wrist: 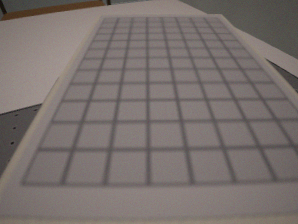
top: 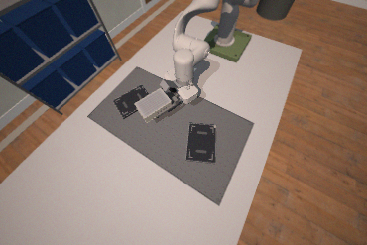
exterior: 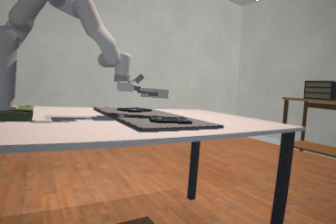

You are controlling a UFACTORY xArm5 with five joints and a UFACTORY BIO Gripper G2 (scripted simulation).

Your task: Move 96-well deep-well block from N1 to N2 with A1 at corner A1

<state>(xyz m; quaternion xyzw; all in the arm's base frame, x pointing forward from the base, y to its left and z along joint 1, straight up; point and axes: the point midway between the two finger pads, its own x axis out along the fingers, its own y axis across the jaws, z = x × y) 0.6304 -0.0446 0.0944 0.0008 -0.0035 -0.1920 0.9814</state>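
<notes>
The grey perforated mat is 120 mm below my hand and 40 mm to the left of it. From my hand the other things lie so: white 96-well deep-well block: 10 mm ahead.
</notes>
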